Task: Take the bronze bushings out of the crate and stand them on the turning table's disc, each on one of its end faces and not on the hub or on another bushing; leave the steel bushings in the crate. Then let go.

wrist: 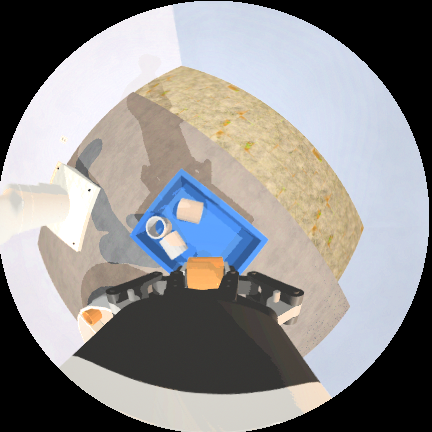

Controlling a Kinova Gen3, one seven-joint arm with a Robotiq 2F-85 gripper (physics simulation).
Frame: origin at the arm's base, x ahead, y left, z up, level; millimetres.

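Seen in the pictures: gripper, fingertip midpoint: [205,269]; arm's base, link origin: [59,204].
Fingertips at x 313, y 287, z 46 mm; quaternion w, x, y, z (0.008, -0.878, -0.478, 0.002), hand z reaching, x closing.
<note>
Pixels of each thing's top centre, then the offset from my fingertips to it. "spot": a spot on its surface instead. Level surfaces: height alone.
- blue crate, surface spot: [254,251] spot: 34 mm ahead, 70 mm left, 49 mm down
- turning table's pale disc, surface spot: [90,330] spot: 28 mm ahead, 445 mm right, 45 mm down
- brown-grey table top, surface height: 99 mm down
My gripper [205,269] is shut on a bronze bushing [204,273], an orange cylinder held between the fingertips over the near edge of the blue crate [254,251]. In the crate lie three pale steel bushings: one on its side [190,210] toward the back, one with its open end showing [158,227] at the left corner, and one on its side [173,244] next to it. At the lower left, partly hidden by my gripper, part of the turning table's pale disc [89,330] shows, with another bronze bushing [92,316] on it.
The robot's white base plate [80,220] and base column [30,210] stand at the left. The crate rests on a brown-grey table top [235,170]. A speckled yellowish surface [280,165] runs along the table's far right side. Shadows fall left of the crate.
</note>
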